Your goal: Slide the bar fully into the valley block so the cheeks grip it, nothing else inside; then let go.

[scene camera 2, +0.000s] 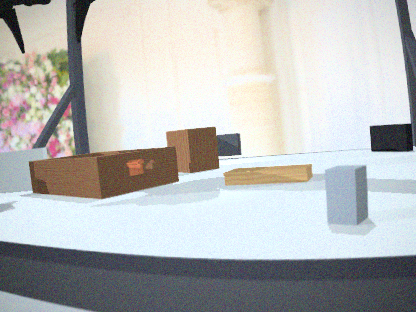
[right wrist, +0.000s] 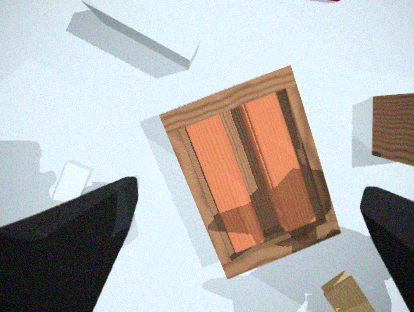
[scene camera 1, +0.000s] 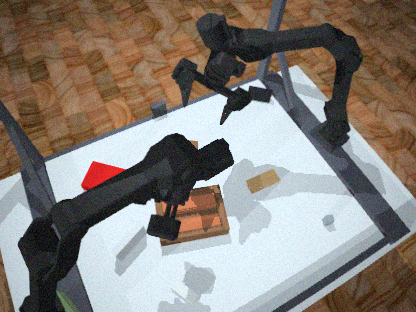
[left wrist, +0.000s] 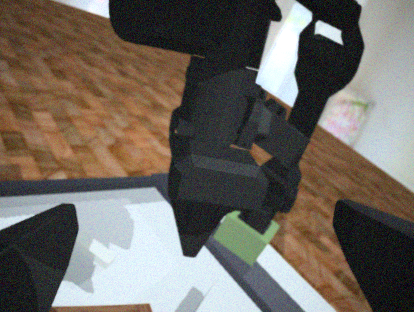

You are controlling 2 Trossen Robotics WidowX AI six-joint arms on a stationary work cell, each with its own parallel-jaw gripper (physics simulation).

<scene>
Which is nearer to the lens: the dark block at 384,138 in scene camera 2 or the small grey cube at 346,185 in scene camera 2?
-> The small grey cube.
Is my right gripper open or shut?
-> Open.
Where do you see a valley block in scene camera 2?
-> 100,175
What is my left gripper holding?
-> Nothing.
</scene>
